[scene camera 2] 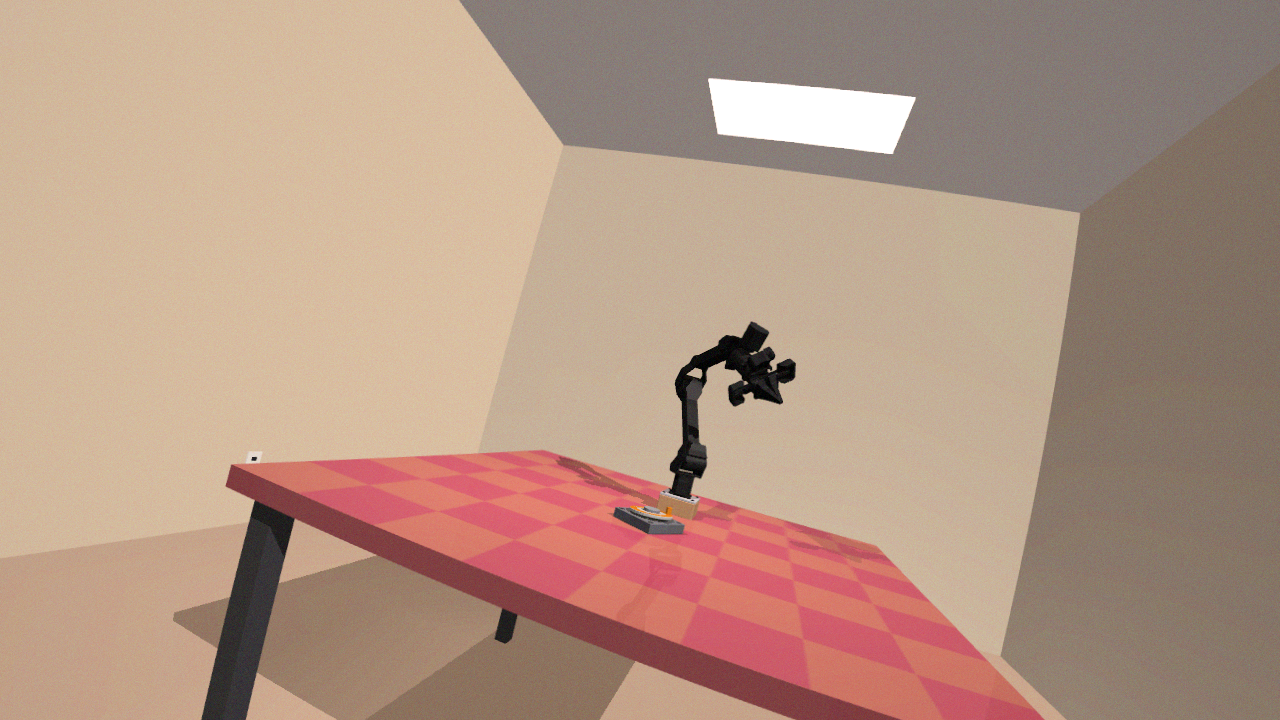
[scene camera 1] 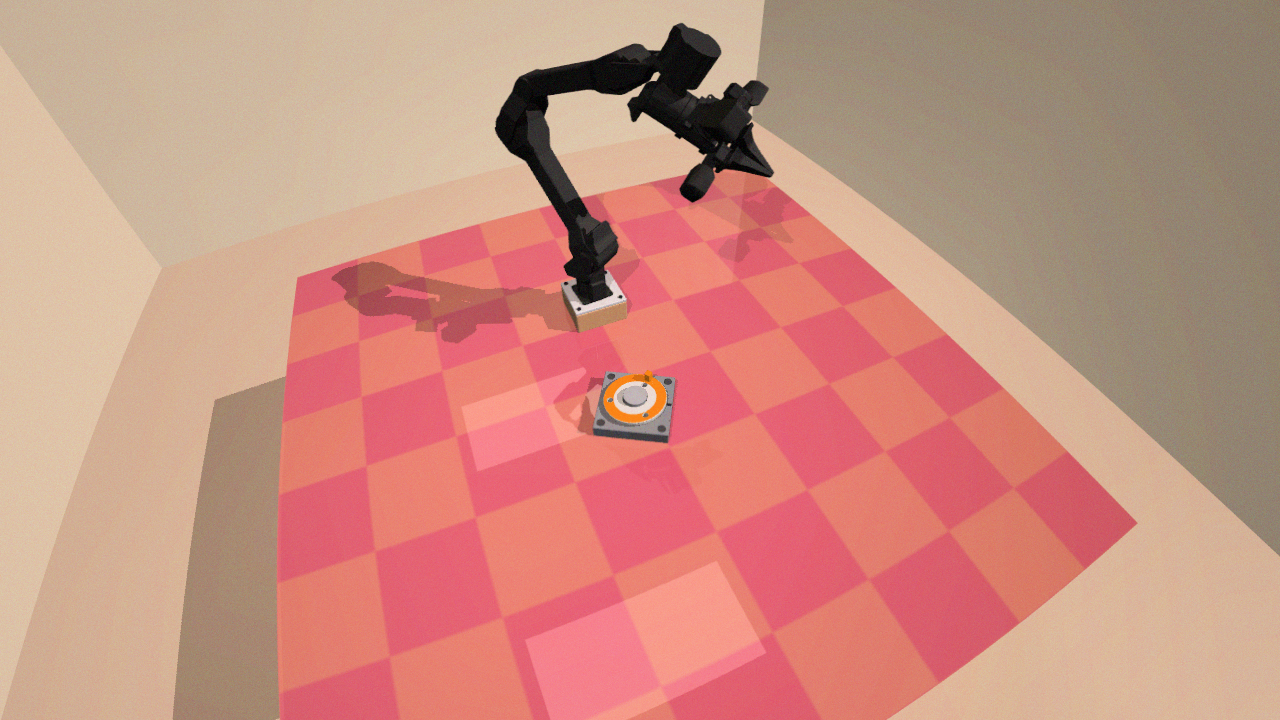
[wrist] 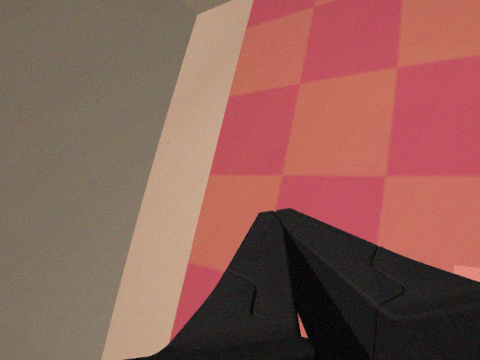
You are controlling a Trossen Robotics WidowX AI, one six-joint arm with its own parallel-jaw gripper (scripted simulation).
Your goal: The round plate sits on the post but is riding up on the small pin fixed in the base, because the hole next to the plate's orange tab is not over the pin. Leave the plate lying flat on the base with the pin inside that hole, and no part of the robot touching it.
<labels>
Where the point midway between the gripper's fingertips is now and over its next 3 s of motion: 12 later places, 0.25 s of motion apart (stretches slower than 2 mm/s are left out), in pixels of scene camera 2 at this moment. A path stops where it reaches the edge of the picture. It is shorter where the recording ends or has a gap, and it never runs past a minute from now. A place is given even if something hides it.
My gripper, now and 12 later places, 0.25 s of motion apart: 781, 402; 734, 443; 690, 475; 670, 489; 668, 497; 667, 507; 668, 509; 670, 511; 672, 511; 673, 512; 673, 512; 672, 512; 672, 513
</labels>
